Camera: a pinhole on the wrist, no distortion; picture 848 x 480 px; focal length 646.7 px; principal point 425.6 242.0 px. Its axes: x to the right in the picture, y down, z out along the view. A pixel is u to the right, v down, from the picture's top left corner.
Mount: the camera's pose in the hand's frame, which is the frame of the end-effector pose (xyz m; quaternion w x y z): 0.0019 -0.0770 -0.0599 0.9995 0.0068 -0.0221 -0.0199
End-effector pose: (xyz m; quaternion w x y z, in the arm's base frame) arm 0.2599 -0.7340 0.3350 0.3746 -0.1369 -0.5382 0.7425
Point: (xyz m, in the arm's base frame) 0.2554 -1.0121 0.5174
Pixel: 151 149
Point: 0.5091 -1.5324 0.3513
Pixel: outside the picture
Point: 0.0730 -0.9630 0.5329
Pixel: 460 263
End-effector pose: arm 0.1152 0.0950 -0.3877 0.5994 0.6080 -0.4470 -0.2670
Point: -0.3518 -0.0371 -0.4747
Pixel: 307 343
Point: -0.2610 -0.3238 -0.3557
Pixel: 667 421
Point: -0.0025 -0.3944 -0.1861
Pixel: outside the picture
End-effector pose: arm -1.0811 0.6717 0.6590 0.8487 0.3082 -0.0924 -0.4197
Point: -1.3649 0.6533 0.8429
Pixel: 102 224
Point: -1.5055 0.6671 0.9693
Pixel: 68 214
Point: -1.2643 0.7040 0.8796
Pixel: 93 460
